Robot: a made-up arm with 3 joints. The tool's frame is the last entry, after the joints.
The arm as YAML. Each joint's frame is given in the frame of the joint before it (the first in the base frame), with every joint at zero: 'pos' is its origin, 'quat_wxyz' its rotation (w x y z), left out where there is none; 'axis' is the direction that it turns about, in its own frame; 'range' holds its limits. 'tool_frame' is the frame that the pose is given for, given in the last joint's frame.
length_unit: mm
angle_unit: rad
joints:
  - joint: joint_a
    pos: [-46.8, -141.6, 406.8]
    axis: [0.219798, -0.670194, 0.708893]
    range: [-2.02, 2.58]
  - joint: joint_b
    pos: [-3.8, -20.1, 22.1]
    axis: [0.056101, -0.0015, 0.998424]
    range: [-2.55, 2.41]
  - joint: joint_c
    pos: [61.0, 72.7, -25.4]
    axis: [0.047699, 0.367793, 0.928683]
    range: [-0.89, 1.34]
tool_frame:
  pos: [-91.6, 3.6, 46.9]
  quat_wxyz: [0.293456, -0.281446, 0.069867, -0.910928]
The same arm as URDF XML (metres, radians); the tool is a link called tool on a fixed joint. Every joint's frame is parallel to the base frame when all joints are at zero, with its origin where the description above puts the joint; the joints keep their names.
<robot name="arm">
  <joint name="joint_a" type="revolute">
    <parent link="base"/>
    <child link="link1"/>
    <origin xyz="-0.0468 -0.1416 0.4068"/>
    <axis xyz="0.219798 -0.670194 0.708893"/>
    <limit lower="-2.0200" upper="2.5800"/>
  </joint>
  <joint name="joint_b" type="revolute">
    <parent link="link1"/>
    <child link="link2"/>
    <origin xyz="-0.0038 -0.0201 0.0221"/>
    <axis xyz="0.056101 -0.0015 0.998424"/>
    <limit lower="-2.5500" upper="2.4100"/>
  </joint>
  <joint name="joint_c" type="revolute">
    <parent link="link2"/>
    <child link="link3"/>
    <origin xyz="0.0610 0.0727 -0.0254"/>
    <axis xyz="0.047699 0.367793 0.928683"/>
    <limit lower="-0.8900" upper="1.3400"/>
  </joint>
  <joint name="tool_joint" type="fixed">
    <parent link="link3"/>
    <child link="tool"/>
    <origin xyz="-0.0916 0.0036 0.0469" rpy="-0.3381 -0.4913 -2.4328"/>
  </joint>
  <link name="base"/>
  <link name="link1"/>
  <link name="link2"/>
  <link name="link3"/>
  <link name="tool"/>
</robot>

